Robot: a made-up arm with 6 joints. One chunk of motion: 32 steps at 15 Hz.
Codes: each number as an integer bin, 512 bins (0 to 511) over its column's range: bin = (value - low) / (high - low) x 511, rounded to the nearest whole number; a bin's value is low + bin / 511 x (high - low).
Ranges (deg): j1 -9..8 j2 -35..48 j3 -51..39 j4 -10..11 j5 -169..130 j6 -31..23
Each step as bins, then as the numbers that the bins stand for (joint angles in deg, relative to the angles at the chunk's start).
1 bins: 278 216 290 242 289 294
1 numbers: 0.25 0.08 0.08 -0.05 0.10 0.07
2 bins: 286 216 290 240 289 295
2 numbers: 0.51 0.08 0.08 -0.14 0.10 0.17
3 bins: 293 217 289 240 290 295
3 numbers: 0.75 0.25 -0.10 -0.14 0.69 0.17
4 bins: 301 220 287 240 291 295
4 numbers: 1.01 0.73 -0.45 -0.14 1.27 0.17
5 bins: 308 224 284 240 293 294
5 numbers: 1.25 1.38 -0.98 -0.14 2.44 0.07
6 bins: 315 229 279 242 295 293
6 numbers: 1.48 2.20 -1.86 -0.05 3.61 -0.04
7 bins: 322 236 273 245 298 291
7 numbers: 1.71 3.33 -2.92 0.07 5.37 -0.25
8 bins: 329 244 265 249 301 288
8 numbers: 1.95 4.63 -4.33 0.23 7.12 -0.57
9 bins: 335 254 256 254 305 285
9 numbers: 2.14 6.26 -5.91 0.44 9.46 -0.88
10 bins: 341 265 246 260 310 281
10 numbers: 2.34 8.04 -7.67 0.68 12.39 -1.31
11 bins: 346 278 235 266 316 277
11 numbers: 2.51 10.15 -9.61 0.93 15.90 -1.73
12 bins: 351 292 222 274 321 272
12 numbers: 2.68 12.43 -11.90 1.26 18.83 -2.26
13 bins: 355 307 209 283 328 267
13 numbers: 2.81 14.86 -14.19 1.63 22.92 -2.78
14 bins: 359 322 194 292 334 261
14 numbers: 2.94 17.30 -16.83 2.00 26.43 -3.42
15 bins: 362 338 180 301 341 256
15 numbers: 3.04 19.90 -19.30 2.37 30.53 -3.95
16 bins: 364 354 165 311 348 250
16 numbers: 3.11 22.50 -21.94 2.78 34.62 -4.58
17 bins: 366 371 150 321 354 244
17 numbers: 3.18 25.26 -24.58 3.19 38.14 -5.22
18 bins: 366 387 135 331 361 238
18 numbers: 3.18 27.86 -27.22 3.60 42.23 -5.85
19 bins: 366 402 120 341 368 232
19 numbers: 3.18 30.30 -29.86 4.01 46.33 -6.48
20 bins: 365 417 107 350 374 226
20 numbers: 3.14 32.73 -32.15 4.38 49.84 -7.12
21 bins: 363 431 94 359 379 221
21 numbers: 3.08 35.01 -34.44 4.75 52.76 -7.65
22 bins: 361 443 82 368 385 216
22 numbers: 3.01 36.95 -36.56 5.12 56.27 -8.17
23 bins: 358 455 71 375 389 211
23 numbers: 2.91 38.90 -38.50 5.41 58.61 -8.70
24 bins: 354 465 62 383 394 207
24 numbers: 2.78 40.53 -40.08 5.74 61.54 -9.13
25 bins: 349 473 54 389 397 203
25 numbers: 2.61 41.83 -41.49 5.99 63.30 -9.55
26 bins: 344 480 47 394 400 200
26 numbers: 2.44 42.96 -42.72 6.19 65.05 -9.86
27 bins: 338 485 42 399 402 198
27 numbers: 2.24 43.78 -43.60 6.40 66.22 -10.08
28 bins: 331 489 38 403 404 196
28 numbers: 2.01 44.43 -44.31 6.56 67.39 -10.29
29 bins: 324 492 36 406 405 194
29 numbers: 1.78 44.91 -44.66 6.68 67.98 -10.50
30 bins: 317 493 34 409 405 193
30 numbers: 1.55 45.08 -45.01 6.81 67.98 -10.60
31 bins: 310 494 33 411 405 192
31 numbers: 1.31 45.24 -45.19 6.89 67.98 -10.71
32 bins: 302 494 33 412 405 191
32 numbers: 1.05 45.24 -45.19 6.93 67.98 -10.82
